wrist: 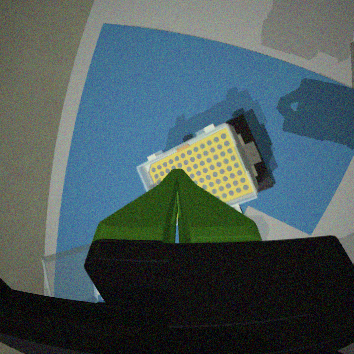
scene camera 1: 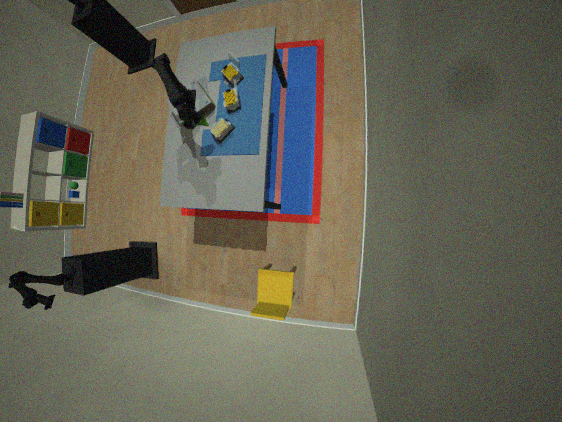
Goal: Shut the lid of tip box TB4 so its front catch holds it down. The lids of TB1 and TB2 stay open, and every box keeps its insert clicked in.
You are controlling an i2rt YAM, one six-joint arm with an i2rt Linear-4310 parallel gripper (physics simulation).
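Note:
The third tip box, taken as TB4, stands on the blue mat. Its yellow insert with grey holes shows through a clear cover that seems to lie flat over it. Small white tabs and an orange patch line its far edge in the wrist view; whether the catch holds cannot be told. My gripper is shut and empty, its green fingertips beside the box in the scene view and overlapping its near edge in the wrist view. Two boxes, one in the middle and one farther up, show yellow inserts; their labels cannot be read.
The blue mat lies on the grey table. A clear panel shows at the wrist view's lower left. A pale flat object lies beside the arm. A second arm and a yellow chair are away from the table.

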